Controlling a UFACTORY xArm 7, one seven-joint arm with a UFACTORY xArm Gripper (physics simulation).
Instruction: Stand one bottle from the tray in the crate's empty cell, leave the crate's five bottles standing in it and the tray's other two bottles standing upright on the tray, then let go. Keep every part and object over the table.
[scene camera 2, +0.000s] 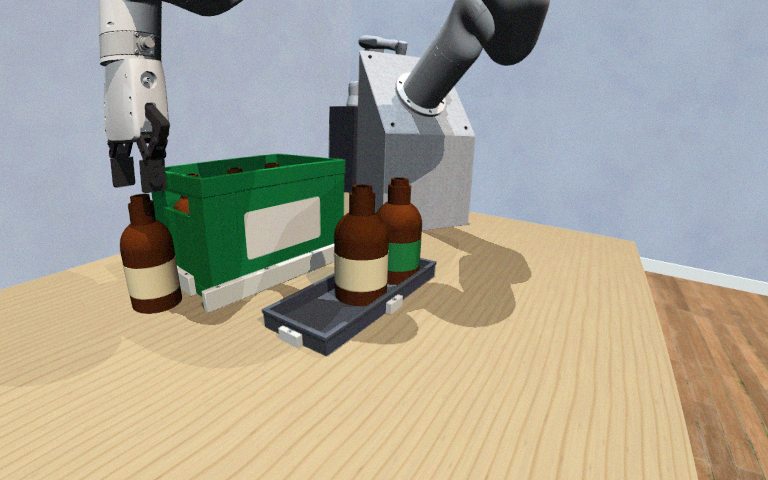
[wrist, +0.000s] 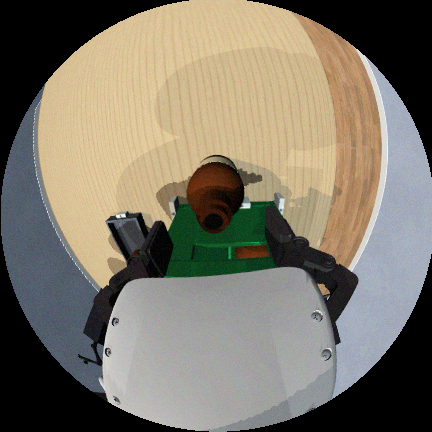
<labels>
my gripper: scene camera 2; wrist
cream-labelled bottle: scene camera 2; wrist
same spot on my gripper: (scene camera 2: 152, 168) = (wrist: 139, 252)
same spot on cream-labelled bottle: (wrist: 215, 192) = (scene camera 2: 129, 215)
</labels>
